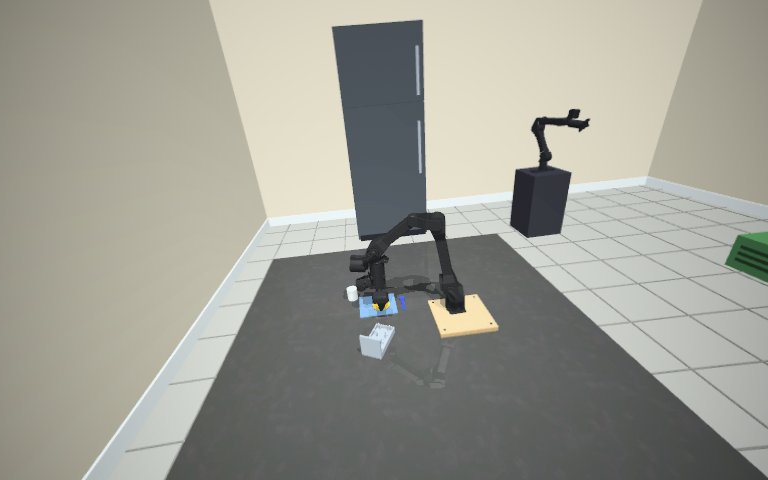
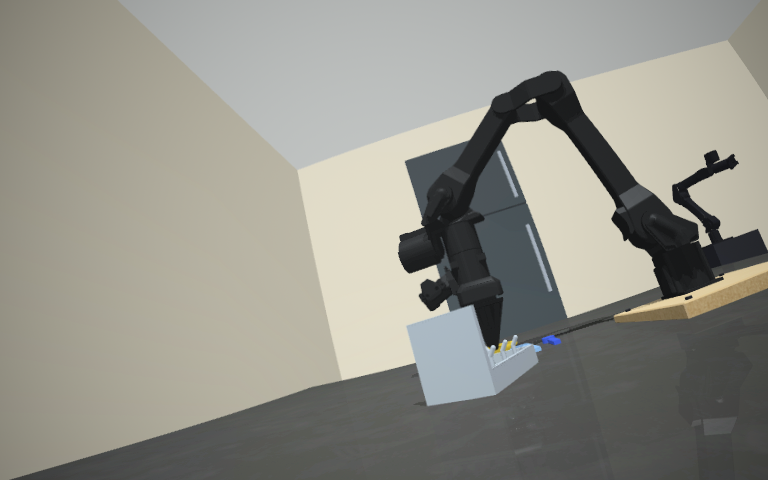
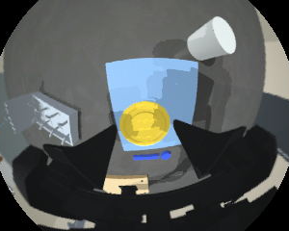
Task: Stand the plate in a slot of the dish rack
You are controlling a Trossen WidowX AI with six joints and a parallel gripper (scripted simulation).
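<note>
Now: gripper tip right at the yellow plate. From my gripper tip the other things lie so: white cup 110 mm ahead, 100 mm to the right, 10 mm above; then blue spoon 90 mm behind, 20 mm to the right, 20 mm below; then light blue mat 10 mm ahead, 20 mm to the right, 20 mm below.
</note>
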